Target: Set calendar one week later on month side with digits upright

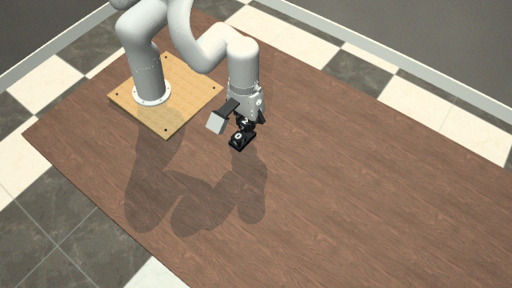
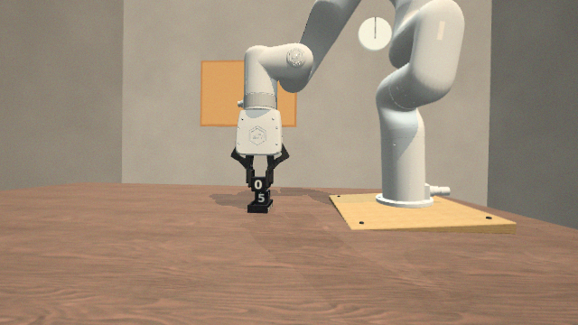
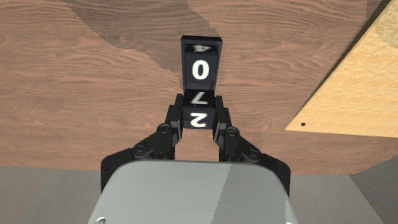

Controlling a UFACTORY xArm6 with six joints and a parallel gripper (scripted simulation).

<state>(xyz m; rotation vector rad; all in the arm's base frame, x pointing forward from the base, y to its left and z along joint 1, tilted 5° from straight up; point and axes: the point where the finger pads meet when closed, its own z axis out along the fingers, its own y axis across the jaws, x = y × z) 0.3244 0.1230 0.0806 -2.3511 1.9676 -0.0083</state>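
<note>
Now: hand 50 mm above the black cube, 30 mm to the left of it and 10 mm short of it. Also, from my hand: black tray: 70 mm below, 20 mm to the right.
</note>
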